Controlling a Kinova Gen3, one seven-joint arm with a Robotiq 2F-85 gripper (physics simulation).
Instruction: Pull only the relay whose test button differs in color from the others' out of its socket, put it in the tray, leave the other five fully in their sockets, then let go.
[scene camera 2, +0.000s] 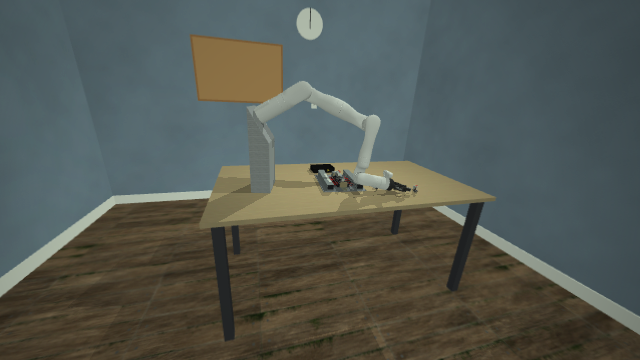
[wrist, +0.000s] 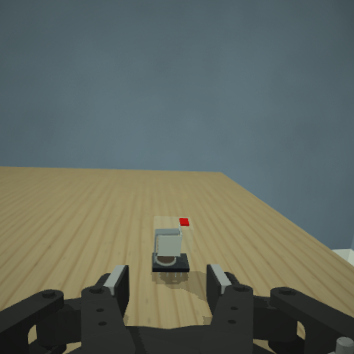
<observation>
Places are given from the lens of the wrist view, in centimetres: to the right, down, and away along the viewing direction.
my gripper (wrist: 167, 280): -1, 6, 16
relay (wrist: 172, 238): 0, 4, 19
</observation>
